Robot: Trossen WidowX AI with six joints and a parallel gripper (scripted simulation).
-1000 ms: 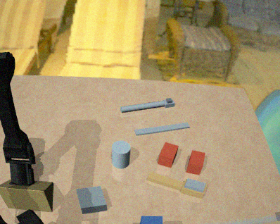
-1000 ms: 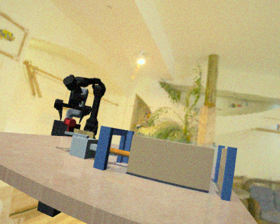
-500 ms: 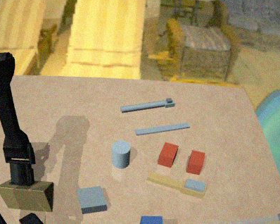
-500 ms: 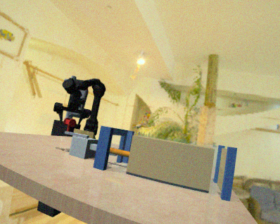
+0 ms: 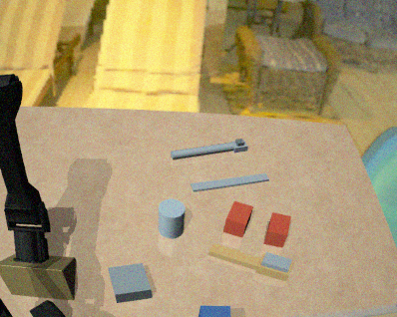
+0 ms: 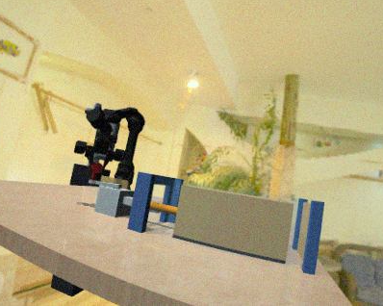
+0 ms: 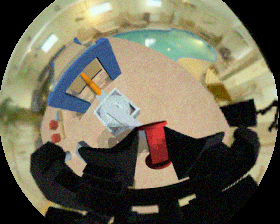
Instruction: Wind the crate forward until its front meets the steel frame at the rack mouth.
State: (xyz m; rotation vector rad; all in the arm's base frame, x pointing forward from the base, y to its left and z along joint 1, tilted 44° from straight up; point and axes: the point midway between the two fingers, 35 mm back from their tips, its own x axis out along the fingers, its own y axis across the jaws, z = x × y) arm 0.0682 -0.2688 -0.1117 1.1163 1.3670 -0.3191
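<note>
My gripper tip is 2 cm past the red spool-shaped piece and 1 cm to the right of it. Round my gripper tip: winch handle 2 cm ahead, 1 cm to the left, 3 cm below; then grey winch 7 cm ahead, 1 cm to the left, 10 cm below; then blue frame 24 cm ahead, 1 cm to the left, 3 cm below.
</note>
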